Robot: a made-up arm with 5 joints. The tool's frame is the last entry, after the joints. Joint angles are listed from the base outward.
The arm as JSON. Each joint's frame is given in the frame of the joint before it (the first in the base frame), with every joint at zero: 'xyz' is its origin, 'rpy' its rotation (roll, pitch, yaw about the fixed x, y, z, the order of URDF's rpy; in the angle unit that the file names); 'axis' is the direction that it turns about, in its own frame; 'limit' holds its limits. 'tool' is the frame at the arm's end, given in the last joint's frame.
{
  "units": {
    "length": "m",
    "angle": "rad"
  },
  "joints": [
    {
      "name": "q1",
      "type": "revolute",
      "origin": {
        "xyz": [
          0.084,
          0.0,
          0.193
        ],
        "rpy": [
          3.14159,
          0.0,
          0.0
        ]
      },
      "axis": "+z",
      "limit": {
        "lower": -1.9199,
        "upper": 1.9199
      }
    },
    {
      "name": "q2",
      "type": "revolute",
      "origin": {
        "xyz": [
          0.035,
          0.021,
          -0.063
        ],
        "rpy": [
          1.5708,
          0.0,
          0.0
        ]
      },
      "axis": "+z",
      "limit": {
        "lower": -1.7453,
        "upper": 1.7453
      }
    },
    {
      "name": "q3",
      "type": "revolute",
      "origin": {
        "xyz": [
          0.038,
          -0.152,
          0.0
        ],
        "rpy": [
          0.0,
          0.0,
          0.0
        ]
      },
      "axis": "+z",
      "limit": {
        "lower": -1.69,
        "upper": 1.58
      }
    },
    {
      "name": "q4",
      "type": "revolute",
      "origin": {
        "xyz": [
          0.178,
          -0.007,
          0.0
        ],
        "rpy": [
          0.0,
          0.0,
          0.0
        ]
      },
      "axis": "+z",
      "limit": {
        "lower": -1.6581,
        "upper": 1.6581
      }
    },
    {
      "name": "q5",
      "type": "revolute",
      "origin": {
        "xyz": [
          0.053,
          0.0,
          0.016
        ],
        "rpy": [
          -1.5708,
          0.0,
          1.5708
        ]
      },
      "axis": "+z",
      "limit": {
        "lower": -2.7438,
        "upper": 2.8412
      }
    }
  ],
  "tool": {
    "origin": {
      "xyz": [
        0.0,
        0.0,
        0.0
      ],
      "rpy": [
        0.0,
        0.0,
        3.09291
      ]
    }
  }
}
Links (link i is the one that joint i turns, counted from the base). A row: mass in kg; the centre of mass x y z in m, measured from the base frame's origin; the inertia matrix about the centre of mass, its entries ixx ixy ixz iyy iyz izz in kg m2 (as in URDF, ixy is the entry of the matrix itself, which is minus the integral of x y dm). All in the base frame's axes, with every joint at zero. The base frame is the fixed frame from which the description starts. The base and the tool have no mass.
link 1: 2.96; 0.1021 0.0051 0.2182; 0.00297 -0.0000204 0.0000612 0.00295 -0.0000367 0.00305
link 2: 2.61; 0.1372 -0.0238 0.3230; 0.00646 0 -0.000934 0.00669 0 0.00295
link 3: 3.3; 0.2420 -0.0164 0.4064; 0.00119 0 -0.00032 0.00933 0 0.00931
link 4: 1.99; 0.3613 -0.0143 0.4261; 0.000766 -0.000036 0 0.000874 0 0.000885
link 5: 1.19; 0.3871 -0.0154 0.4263; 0.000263 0 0 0.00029 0 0.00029
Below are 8 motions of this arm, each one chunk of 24 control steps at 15 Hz.
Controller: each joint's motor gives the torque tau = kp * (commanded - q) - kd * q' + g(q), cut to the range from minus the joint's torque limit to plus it. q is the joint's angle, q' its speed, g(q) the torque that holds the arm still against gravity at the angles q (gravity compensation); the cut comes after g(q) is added. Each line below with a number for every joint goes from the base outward.
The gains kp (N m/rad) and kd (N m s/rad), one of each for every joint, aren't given. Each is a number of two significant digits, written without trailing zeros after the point. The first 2 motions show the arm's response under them.
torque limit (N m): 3.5 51 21 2.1 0.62
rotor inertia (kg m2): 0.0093 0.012 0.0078 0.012 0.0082
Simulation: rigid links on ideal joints. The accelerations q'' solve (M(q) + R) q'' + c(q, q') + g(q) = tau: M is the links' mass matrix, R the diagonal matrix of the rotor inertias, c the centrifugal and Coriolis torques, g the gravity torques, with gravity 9.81 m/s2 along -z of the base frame. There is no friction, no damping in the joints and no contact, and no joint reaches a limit. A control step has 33 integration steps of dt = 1/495 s. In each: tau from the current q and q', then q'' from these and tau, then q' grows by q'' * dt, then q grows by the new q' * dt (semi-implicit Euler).
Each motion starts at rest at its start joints. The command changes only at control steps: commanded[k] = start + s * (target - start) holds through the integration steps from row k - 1 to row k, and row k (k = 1, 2, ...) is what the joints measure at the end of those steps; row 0 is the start. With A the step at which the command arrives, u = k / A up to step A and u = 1 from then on. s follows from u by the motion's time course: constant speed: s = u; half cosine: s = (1 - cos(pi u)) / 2; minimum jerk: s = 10 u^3 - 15 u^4 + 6 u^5; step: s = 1 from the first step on.
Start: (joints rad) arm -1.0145 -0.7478 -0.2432 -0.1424 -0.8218
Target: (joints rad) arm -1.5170 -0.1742 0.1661 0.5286 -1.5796
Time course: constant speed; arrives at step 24
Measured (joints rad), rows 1 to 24:
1: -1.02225 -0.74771 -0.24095 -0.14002 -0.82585
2: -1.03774 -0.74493 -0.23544 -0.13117 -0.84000
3: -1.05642 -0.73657 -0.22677 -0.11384 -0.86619
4: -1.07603 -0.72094 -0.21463 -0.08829 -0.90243
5: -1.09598 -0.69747 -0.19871 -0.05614 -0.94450
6: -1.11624 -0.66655 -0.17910 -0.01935 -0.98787
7: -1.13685 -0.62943 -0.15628 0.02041 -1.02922
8: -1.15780 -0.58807 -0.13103 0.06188 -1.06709
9: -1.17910 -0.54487 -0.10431 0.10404 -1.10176
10: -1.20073 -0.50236 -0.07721 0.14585 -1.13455
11: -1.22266 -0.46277 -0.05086 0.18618 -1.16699
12: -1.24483 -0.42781 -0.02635 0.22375 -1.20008
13: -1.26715 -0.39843 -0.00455 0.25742 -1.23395
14: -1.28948 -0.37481 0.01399 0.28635 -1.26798
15: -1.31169 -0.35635 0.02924 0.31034 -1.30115
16: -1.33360 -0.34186 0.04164 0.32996 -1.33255
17: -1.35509 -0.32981 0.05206 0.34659 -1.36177
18: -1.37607 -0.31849 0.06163 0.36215 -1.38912
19: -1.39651 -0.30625 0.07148 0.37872 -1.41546
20: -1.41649 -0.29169 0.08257 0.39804 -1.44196
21: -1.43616 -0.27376 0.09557 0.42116 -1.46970
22: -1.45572 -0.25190 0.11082 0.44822 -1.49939
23: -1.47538 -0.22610 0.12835 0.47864 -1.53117
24: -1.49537 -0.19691 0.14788 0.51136 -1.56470
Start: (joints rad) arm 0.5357 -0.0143 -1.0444 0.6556 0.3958
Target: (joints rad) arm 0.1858 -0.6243 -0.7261 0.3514 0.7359
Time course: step
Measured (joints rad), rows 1 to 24:
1: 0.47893 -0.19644 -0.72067 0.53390 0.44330
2: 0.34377 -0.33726 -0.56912 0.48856 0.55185
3: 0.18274 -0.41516 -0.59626 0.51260 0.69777
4: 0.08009 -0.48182 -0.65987 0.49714 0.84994
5: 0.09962 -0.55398 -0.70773 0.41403 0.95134
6: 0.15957 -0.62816 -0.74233 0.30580 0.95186
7: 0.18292 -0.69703 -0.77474 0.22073 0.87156
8: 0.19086 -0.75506 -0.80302 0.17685 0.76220
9: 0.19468 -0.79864 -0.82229 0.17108 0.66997
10: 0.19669 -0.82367 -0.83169 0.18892 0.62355
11: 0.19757 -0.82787 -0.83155 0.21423 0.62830
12: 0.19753 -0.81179 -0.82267 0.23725 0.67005
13: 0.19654 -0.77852 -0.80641 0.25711 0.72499
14: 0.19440 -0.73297 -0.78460 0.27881 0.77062
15: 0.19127 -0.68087 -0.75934 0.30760 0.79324
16: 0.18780 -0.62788 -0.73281 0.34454 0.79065
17: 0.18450 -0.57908 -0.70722 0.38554 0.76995
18: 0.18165 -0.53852 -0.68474 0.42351 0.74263
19: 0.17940 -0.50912 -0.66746 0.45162 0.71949
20: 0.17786 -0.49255 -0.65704 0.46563 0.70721
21: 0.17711 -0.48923 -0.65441 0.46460 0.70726
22: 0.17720 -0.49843 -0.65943 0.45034 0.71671
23: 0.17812 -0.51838 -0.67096 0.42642 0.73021
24: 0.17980 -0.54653 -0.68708 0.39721 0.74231
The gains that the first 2 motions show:
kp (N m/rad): 12 18 18 2 0.78
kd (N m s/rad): 1 1 0.97 0.06 0.036
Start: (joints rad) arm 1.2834 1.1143 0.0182 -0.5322 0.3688
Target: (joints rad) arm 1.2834 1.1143 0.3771 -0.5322 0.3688
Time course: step
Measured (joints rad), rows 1 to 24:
1: 1.28141 1.05955 0.14782 -0.56261 0.37320
2: 1.27865 1.01200 0.31384 -0.61367 0.37981
3: 1.27776 1.02874 0.39690 -0.63778 0.38334
4: 1.27881 1.08607 0.41044 -0.60791 0.38180
5: 1.28075 1.14494 0.39959 -0.53142 0.37550
6: 1.28283 1.18279 0.39641 -0.44562 0.36649
7: 1.28489 1.19699 0.40683 -0.39012 0.35730
8: 1.28692 1.19467 0.42023 -0.38250 0.35010
9: 1.28882 1.18333 0.42470 -0.41563 0.34656
10: 1.29023 1.16697 0.41603 -0.46934 0.34769
11: 1.29078 1.14669 0.39811 -0.52269 0.35339
12: 1.29029 1.12334 0.37822 -0.56181 0.36218
13: 1.28881 1.09947 0.36206 -0.58266 0.37168
14: 1.28659 1.07918 0.35181 -0.58894 0.37947
15: 1.28399 1.06634 0.34721 -0.58715 0.38389
16: 1.28139 1.06291 0.34725 -0.58205 0.38448
17: 1.27915 1.06847 0.35098 -0.57487 0.38192
18: 1.27754 1.08074 0.35753 -0.56440 0.37749
19: 1.27677 1.09657 0.36591 -0.54955 0.37260
20: 1.27694 1.11280 0.37492 -0.53123 0.36829
21: 1.27802 1.12691 0.38334 -0.51260 0.36513
22: 1.27983 1.13717 0.39003 -0.49786 0.36321
23: 1.28207 1.14275 0.39414 -0.49034 0.36236
24: 1.28436 1.14358 0.39518 -0.49128 0.36234

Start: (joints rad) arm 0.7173 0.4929 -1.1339 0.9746 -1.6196
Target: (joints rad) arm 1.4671 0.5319 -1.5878 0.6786 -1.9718
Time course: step
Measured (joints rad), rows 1 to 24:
1: 0.73484 0.61388 -1.39556 0.96509 -1.70476
2: 0.78303 0.65625 -1.51326 0.80683 -1.87619
3: 0.86425 0.64259 -1.53475 0.62802 -2.05603
4: 0.98231 0.61664 -1.54753 0.52644 -2.18166
5: 1.13926 0.58930 -1.56033 0.52514 -2.22208
6: 1.31827 0.56817 -1.56842 0.59121 -2.17396
7: 1.49258 0.55873 -1.57078 0.67273 -2.06240
8: 1.63830 0.56026 -1.56930 0.73060 -1.93158
9: 1.74514 0.56740 -1.56651 0.75035 -1.82885
10: 1.81330 0.57443 -1.56427 0.73807 -1.78438
11: 1.84386 0.57735 -1.56397 0.71135 -1.80004
12: 1.83716 0.57440 -1.56615 0.68769 -1.85536
13: 1.79245 0.56621 -1.57030 0.67583 -1.92066
14: 1.71429 0.55572 -1.57515 0.67382 -1.97296
15: 1.61601 0.54670 -1.57928 0.67472 -2.00364
16: 1.51318 0.54165 -1.58178 0.67384 -2.01447
17: 1.42044 0.54087 -1.58254 0.67140 -2.01302
18: 1.34866 0.54292 -1.58206 0.67057 -2.00763
19: 1.30363 0.54586 -1.58104 0.67389 -2.00392
20: 1.28641 0.54826 -1.58003 0.68093 -2.00355
21: 1.29439 0.54957 -1.57929 0.68863 -2.00487
22: 1.32244 0.54995 -1.57886 0.69342 -2.00471
23: 1.36393 0.54976 -1.57872 0.69346 -2.00027
24: 1.41165 0.54920 -1.57886 0.68954 -1.99057

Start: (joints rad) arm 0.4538 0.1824 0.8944 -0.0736 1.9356
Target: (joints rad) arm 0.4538 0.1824 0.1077 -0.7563 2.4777
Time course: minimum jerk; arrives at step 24
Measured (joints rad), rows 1 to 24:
1: 0.45381 0.18245 0.89427 -0.07360 1.93570
2: 0.45384 0.18284 0.89324 -0.07368 1.93659
3: 0.45396 0.18408 0.88956 -0.07447 1.93982
4: 0.45420 0.18652 0.88103 -0.07765 1.94749
5: 0.45452 0.19012 0.86559 -0.08596 1.96147
6: 0.45487 0.19440 0.84170 -0.10249 1.98276
7: 0.45517 0.19869 0.80855 -0.12965 2.01121
8: 0.45532 0.20232 0.76605 -0.16837 2.04559
9: 0.45529 0.20482 0.71488 -0.21778 2.08404
10: 0.45506 0.20582 0.65642 -0.27548 2.12462
11: 0.45467 0.20507 0.59271 -0.33820 2.16576
12: 0.45414 0.20246 0.52611 -0.40256 2.20650
13: 0.45354 0.19805 0.45908 -0.46575 2.24638
14: 0.45293 0.19216 0.39380 -0.52579 2.28520
15: 0.45239 0.18528 0.33209 -0.58152 2.32265
16: 0.45197 0.17798 0.27545 -0.63226 2.35806
17: 0.45173 0.17078 0.22509 -0.67739 2.39040
18: 0.45168 0.16411 0.18208 -0.71610 2.41847
19: 0.45184 0.15831 0.14716 -0.74747 2.44117
20: 0.45219 0.15372 0.12074 -0.77066 2.45782
21: 0.45270 0.15070 0.10276 -0.78525 2.46834
22: 0.45330 0.14963 0.09268 -0.79146 2.47332
23: 0.45392 0.15087 0.08936 -0.79028 2.47402
24: 0.45451 0.15470 0.09107 -0.78344 2.47223

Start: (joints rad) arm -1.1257 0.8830 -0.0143 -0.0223 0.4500
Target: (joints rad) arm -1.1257 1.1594 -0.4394 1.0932 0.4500
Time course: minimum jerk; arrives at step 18
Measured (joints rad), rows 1 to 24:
1: -1.12570 0.88315 -0.01465 -0.02173 0.45000
2: -1.12566 0.88430 -0.01730 -0.01714 0.44999
3: -1.12557 0.88780 -0.02542 -0.00146 0.45001
4: -1.12541 0.89477 -0.04157 0.03323 0.45011
5: -1.12520 0.90586 -0.06655 0.09214 0.45038
6: -1.12499 0.92132 -0.09951 0.17581 0.45082
7: -1.12484 0.94119 -0.13857 0.28023 0.45133
8: -1.12480 0.96529 -0.18134 0.39863 0.45180
9: -1.12487 0.99309 -0.22541 0.52356 0.45206
10: -1.12508 1.02365 -0.26853 0.64832 0.45203
11: -1.12540 1.05562 -0.30863 0.76730 0.45169
12: -1.12580 1.08732 -0.34395 0.87559 0.45112
13: -1.12622 1.11696 -0.37307 0.96876 0.45044
14: -1.12662 1.14285 -0.39519 1.04286 0.44975
15: -1.12692 1.16360 -0.41017 1.09496 0.44916
16: -1.12709 1.17832 -0.41862 1.12402 0.44874
17: -1.12709 1.18681 -0.42202 1.13180 0.44854
18: -1.12691 1.18970 -0.42278 1.12369 0.44857
19: -1.12659 1.18837 -0.42392 1.10844 0.44884
20: -1.12617 1.18389 -0.42689 1.09439 0.44932
21: -1.12572 1.17693 -0.43123 1.08617 0.44993
22: -1.12532 1.16832 -0.43598 1.08429 0.45050
23: -1.12501 1.15922 -0.44043 1.08646 0.45085
24: -1.12481 1.15091 -0.44423 1.08940 0.45088

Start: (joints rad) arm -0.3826 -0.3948 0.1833 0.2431 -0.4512
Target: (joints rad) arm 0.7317 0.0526 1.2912 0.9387 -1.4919
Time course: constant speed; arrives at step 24
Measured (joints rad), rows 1 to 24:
1: -0.37750 -0.39772 0.19509 0.23802 -0.45515
2: -0.35979 -0.40133 0.22441 0.23299 -0.47098
3: -0.32663 -0.39833 0.26452 0.24153 -0.50361
4: -0.27999 -0.38334 0.30969 0.27038 -0.55259
5: -0.22471 -0.35521 0.35864 0.31602 -0.61287
6: -0.16588 -0.31639 0.41224 0.36947 -0.67740
7: -0.10712 -0.27158 0.47064 0.42263 -0.73982
8: -0.05027 -0.22656 0.53226 0.47161 -0.79626
9: 0.00411 -0.18714 0.59413 0.51630 -0.84587
10: 0.05614 -0.15775 0.65289 0.55777 -0.89011
11: 0.10619 -0.14013 0.70568 0.59579 -0.93142
12: 0.15458 -0.13270 0.75106 0.62818 -0.97194
13: 0.20151 -0.13123 0.78956 0.65211 -1.01260
14: 0.24717 -0.13045 0.82365 0.66658 -1.05319
15: 0.29182 -0.12585 0.85686 0.67411 -1.09299
16: 0.33589 -0.11483 0.89254 0.68048 -1.13156
17: 0.37998 -0.09688 0.93287 0.69253 -1.16932
18: 0.42475 -0.07336 0.97857 0.71525 -1.20752
19: 0.47073 -0.04686 1.02903 0.74980 -1.24774
20: 0.51814 -0.02047 1.08263 0.79338 -1.29118
21: 0.56670 0.00321 1.13712 0.84075 -1.33806
22: 0.61558 0.02294 1.19012 0.88631 -1.38750
23: 0.66369 0.03934 1.23991 0.92568 -1.43769
24: 0.71025 0.05424 1.28599 0.95667 -1.48658

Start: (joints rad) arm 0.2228 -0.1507 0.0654 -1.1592 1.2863
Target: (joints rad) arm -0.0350 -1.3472 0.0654 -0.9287 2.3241
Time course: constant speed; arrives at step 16
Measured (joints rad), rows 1 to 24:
1: 0.22065 -0.16364 0.07770 -1.14418 1.29855
2: 0.21379 -0.19794 0.09950 -1.10535 1.33923
3: 0.20102 -0.25103 0.11561 -1.05294 1.41167
4: 0.18180 -0.31964 0.11852 -1.00310 1.50802
5: 0.15650 -0.40131 0.10941 -0.96988 1.61402
6: 0.12731 -0.49346 0.09309 -0.96029 1.71459
7: 0.09935 -0.59296 0.07422 -0.97231 1.79853
8: 0.08033 -0.69633 0.05610 -0.99654 1.86102
9: 0.07331 -0.80020 0.04100 -1.02073 1.90413
10: 0.06862 -0.90155 0.03016 -1.03492 1.93639
11: 0.05861 -0.99709 0.02347 -1.03574 1.96939
12: 0.04560 -1.08419 0.02084 -1.02569 2.01231
13: 0.03130 -1.16200 0.02245 -1.00908 2.06941
14: 0.01604 -1.23114 0.02799 -0.98916 2.13995
15: -0.00004 -1.29334 0.03648 -0.96711 2.21955
16: -0.01670 -1.35108 0.04660 -0.94260 2.30237
17: -0.02890 -1.39424 0.04555 -0.93025 2.36901
18: -0.03454 -1.41682 0.03410 -0.94215 2.39861
19: -0.03564 -1.42411 0.02493 -0.96975 2.38858
20: -0.03454 -1.42126 0.02441 -0.99532 2.35119
21: -0.03305 -1.41072 0.03110 -1.00397 2.30607
22: -0.03231 -1.39406 0.04102 -0.99053 2.27190
23: -0.03270 -1.37356 0.05152 -0.96003 2.26002
24: -0.03388 -1.35206 0.06175 -0.92381 2.27189

